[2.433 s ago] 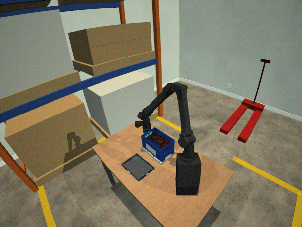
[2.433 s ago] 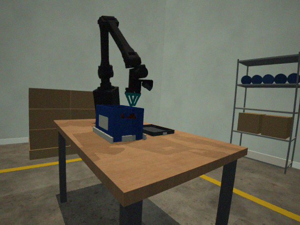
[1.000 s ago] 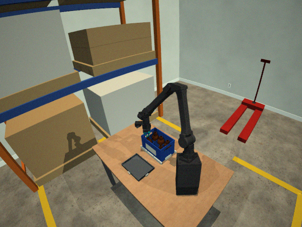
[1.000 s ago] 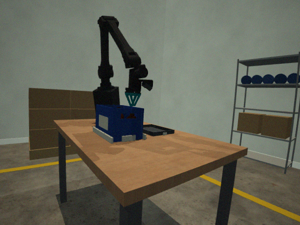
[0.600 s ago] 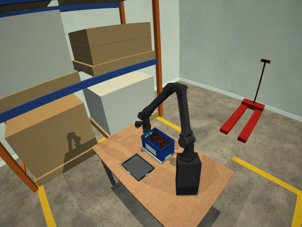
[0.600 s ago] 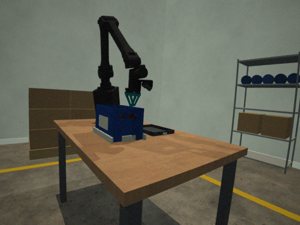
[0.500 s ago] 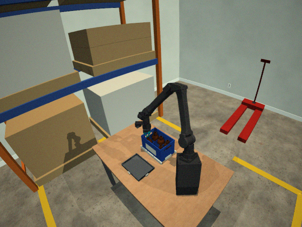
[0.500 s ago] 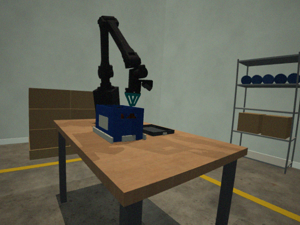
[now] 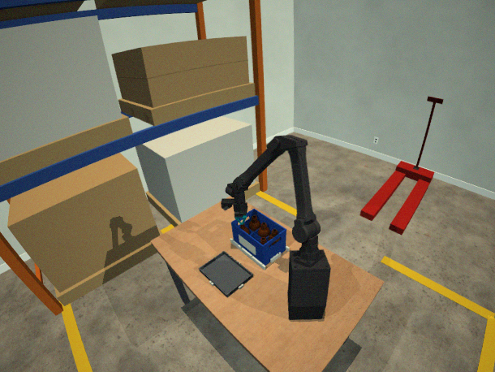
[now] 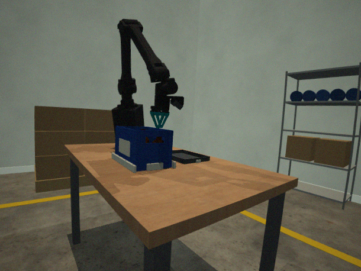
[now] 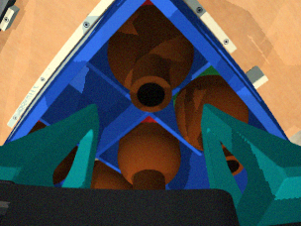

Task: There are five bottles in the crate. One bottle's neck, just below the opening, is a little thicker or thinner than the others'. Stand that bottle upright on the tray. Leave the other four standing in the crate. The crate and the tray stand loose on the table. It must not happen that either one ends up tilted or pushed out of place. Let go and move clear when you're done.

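The bottle is 100 mm below my hand. Round my hand: crate (110 mm below, 90 mm behind, 30 mm to the right); then dark tray (250 mm to the left, 180 mm below, 80 mm behind).
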